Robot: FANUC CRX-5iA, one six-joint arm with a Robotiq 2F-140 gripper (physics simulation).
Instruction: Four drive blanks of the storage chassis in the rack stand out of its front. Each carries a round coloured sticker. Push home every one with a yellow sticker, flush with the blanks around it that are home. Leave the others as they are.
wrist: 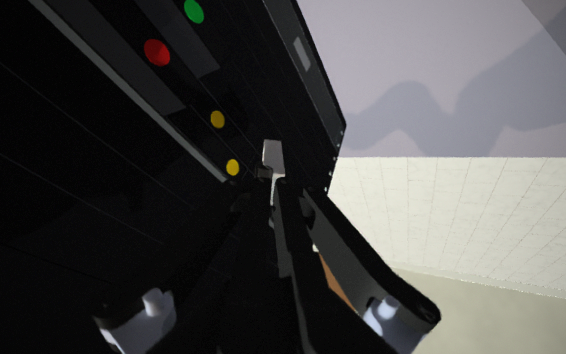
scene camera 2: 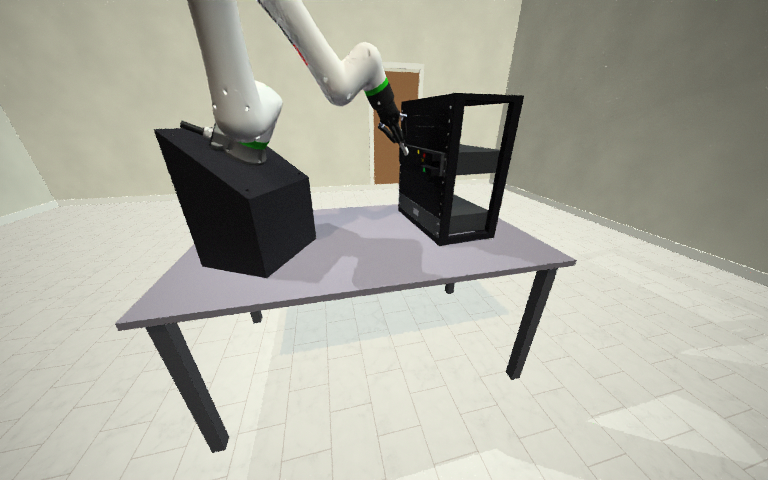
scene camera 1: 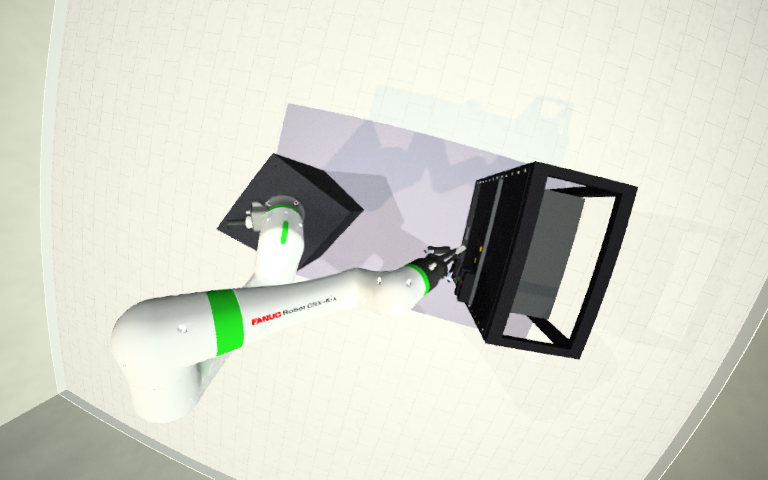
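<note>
The rack (scene camera 1: 608,266) (scene camera 2: 451,169) holds the black storage chassis. My gripper (scene camera 1: 461,249) (scene camera 2: 404,151) (wrist: 271,153) is shut and empty, its pale tips close to the chassis front; contact cannot be told. One yellow sticker (scene camera 1: 480,249) (scene camera 2: 418,151) (wrist: 232,167) lies near the chassis's pale edge strip, left of the tips in the wrist view. Another yellow sticker (scene camera 1: 475,260) (scene camera 2: 422,160) (wrist: 217,119) lies beside the blanks with the red sticker (scene camera 2: 424,155) (wrist: 157,52) and the green sticker (scene camera 2: 424,169) (wrist: 194,11). Those two blanks plainly stand out. How far the yellow ones stand out is too dark to tell.
The rack stands on the table (scene camera 1: 317,124) (scene camera 2: 351,285). A dark pedestal (scene camera 1: 254,192) (scene camera 2: 226,220) bears the arm's base. A grey panel with a pale label (scene camera 2: 415,211) (wrist: 302,54) is at the rack's bottom. Dark panels lie above the chassis.
</note>
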